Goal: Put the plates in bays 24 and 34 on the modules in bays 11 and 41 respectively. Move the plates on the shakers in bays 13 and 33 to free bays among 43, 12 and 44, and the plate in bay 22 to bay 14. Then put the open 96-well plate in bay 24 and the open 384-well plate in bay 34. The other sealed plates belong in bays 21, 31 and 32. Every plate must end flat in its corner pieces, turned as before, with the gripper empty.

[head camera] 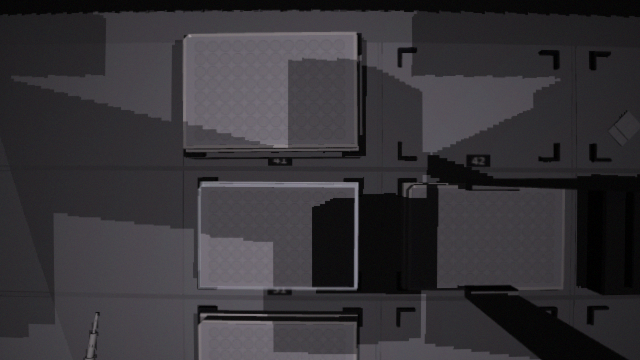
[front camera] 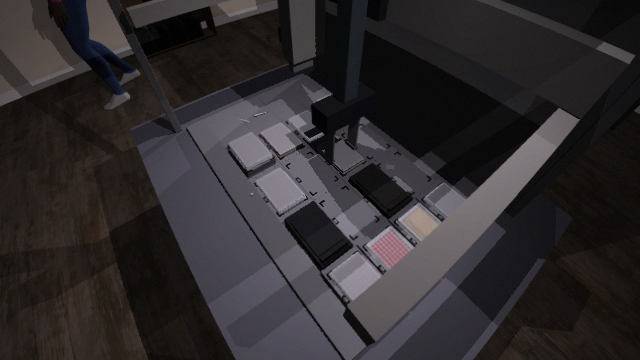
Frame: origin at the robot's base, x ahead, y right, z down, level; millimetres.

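Seen in the pictures: gripper, fingertip midpoint: (head camera: 487,237) (front camera: 340,152); robot's base, origin of the base link: (front camera: 230,150).
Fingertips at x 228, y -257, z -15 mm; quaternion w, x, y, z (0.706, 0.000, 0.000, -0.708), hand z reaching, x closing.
Observation:
Pixels of each thing's middle, then the offset from my fingertips to it. "pt": a spot on its surface instead.
- sealed plate, body centre: (head camera: 482,236) (front camera: 340,154) dx +0, dy +0, dz +8 mm
- bay 31, surface spot: (head camera: 240,260) pt dx -192, dy +18, dz +0 mm
- bay 21, surface spot: (head camera: 240,340) pt dx -193, dy +82, dz +0 mm
- bay 41, surface spot: (head camera: 235,90) pt dx -191, dy -108, dz -19 mm
- bay 11, surface spot: (front camera: 250,150) pt dx -155, dy +216, dz -18 mm
- pink 96-well plate, body centre: (front camera: 397,255) dx +328, dy +107, dz -7 mm
- beige 384-well plate, body centre: (front camera: 426,229) dx +328, dy +0, dz -7 mm
- bay 12, surface spot: (front camera: 280,190) pt dx +8, dy +217, dz +0 mm
- bay 14, surface spot: (front camera: 355,275) pt dx +304, dy +215, dz -14 mm
- bay 44, surface spot: (front camera: 445,199) pt dx +305, dy -104, dz -14 mm
- bay 13, body centre: (front camera: 317,232) dx +168, dy +213, dz -1 mm
- bay 33, body centre: (front camera: 380,188) dx +168, dy -1, dz -1 mm
- slim light tool, body centre: (head camera: 92,342) (front camera: 261,113) dx -321, dy +93, dz +12 mm
- small pale block, body centre: (head camera: 624,128) dx +126, dy -89, dz +14 mm
My gripper (front camera: 342,153) (head camera: 492,239) is low over bay 32, its jaws against two opposite sides of a sealed plate (front camera: 347,159) (head camera: 505,240), which looks level in the bay. Its corner pieces are mostly hidden. Sealed plates sit in bay 31 (head camera: 240,260) and bay 21 (front camera: 280,139) (head camera: 240,340), and on the modules in bay 41 (head camera: 235,90) and bay 11 (front camera: 250,150). The pink 96-well plate (front camera: 390,247) is in bay 24, the beige 384-well plate (front camera: 419,221) in bay 34. More plates are in bay 12 (front camera: 280,190), bay 14 (front camera: 355,275) and bay 44 (front camera: 445,199).
Black shakers stand in bay 13 (front camera: 317,232) and bay 33 (front camera: 380,187), without plates. A slim light tool (front camera: 260,114) (head camera: 93,335) lies left of the bays. A small pale block (head camera: 625,127) lies in bay 43. A pale beam (front camera: 460,225) crosses the front view's right side.

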